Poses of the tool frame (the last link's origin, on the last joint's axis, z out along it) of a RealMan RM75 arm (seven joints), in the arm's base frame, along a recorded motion.
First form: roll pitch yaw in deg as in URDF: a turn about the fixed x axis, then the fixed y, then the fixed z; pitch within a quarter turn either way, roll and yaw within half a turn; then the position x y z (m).
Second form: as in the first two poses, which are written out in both.
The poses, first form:
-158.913 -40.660 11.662 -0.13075 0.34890 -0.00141
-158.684 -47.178 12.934 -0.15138 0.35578 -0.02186
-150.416 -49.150 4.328 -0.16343 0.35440 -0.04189
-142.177 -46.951 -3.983 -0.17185 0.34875 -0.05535
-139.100 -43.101 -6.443 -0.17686 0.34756 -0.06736
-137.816 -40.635 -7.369 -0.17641 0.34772 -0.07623
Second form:
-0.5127 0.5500 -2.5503 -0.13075 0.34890 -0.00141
-0.6154 0.6244 -2.4662 -0.15138 0.35578 -0.02186
-0.5914 0.6671 -2.3804 -0.16343 0.35440 -0.04189
-0.5225 0.6668 -2.3270 -0.17185 0.34875 -0.05535
-0.4603 0.6269 -2.3206 -0.17686 0.34756 -0.06736
-0.4228 0.6001 -2.3204 -0.17641 0.34772 -0.07623

